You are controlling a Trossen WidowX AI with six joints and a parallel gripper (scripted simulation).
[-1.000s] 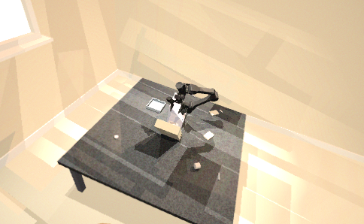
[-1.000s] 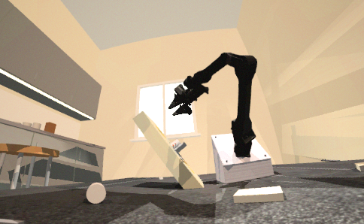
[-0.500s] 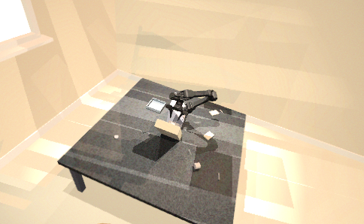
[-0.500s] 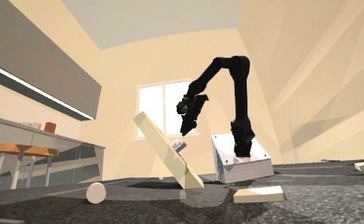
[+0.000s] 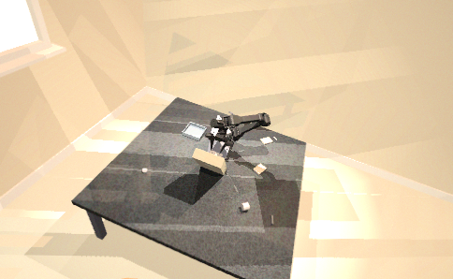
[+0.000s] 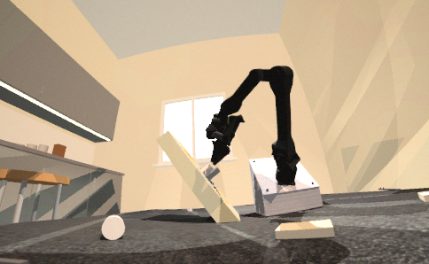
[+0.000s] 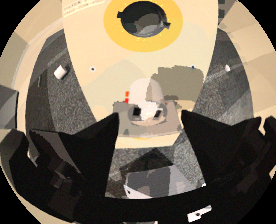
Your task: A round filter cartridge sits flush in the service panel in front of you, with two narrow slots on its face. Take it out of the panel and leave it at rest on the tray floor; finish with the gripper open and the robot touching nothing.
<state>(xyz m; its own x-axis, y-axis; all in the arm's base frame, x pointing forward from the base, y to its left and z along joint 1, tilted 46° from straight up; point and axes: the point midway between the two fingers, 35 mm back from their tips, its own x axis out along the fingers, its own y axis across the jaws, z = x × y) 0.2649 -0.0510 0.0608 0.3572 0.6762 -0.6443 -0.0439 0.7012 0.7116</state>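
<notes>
My gripper tip is 1 cm short of the round filter cartridge and 3 cm above it. Also, from my gripper tip: tan service panel (6 cm ahead, 1 cm to the left, 4 cm below); then grey tray (31 cm behind, 29 cm to the right, 20 cm below); then thin stick (17 cm ahead, 50 cm to the left, 20 cm below).
</notes>
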